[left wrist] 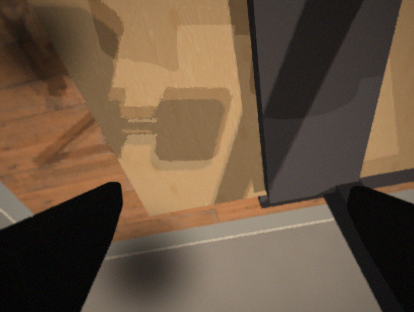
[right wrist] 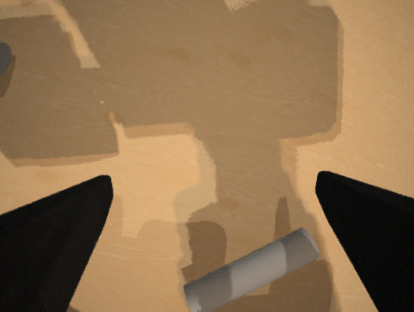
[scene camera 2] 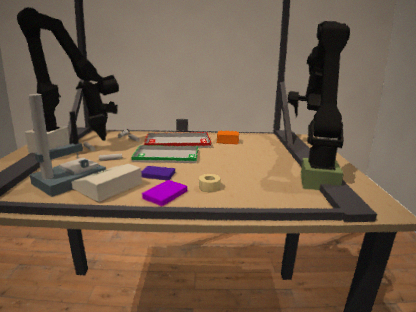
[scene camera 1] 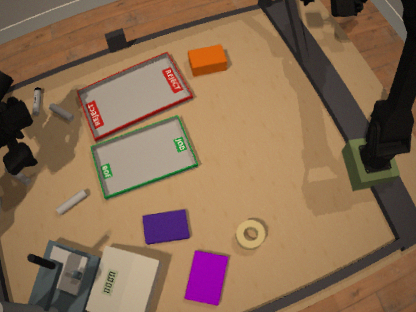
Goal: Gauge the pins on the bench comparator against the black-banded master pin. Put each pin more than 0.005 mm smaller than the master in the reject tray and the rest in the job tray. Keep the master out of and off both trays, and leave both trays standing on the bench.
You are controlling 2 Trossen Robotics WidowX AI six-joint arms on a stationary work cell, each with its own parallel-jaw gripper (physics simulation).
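Observation:
The reject tray and job tray stand on the bench, both empty. A pin with a dark band lies left of the reject tray, beside a plain pin. Another pin lies near the comparator. A further pin is partly hidden by my right gripper, which is open above the bench. A pin shows low in the right wrist view, beneath the fingers. My left gripper is open and empty, raised.
The readout box adjoins the comparator. An indigo block, magenta block and pale ring lie in front of the trays. An orange block is beside the reject tray.

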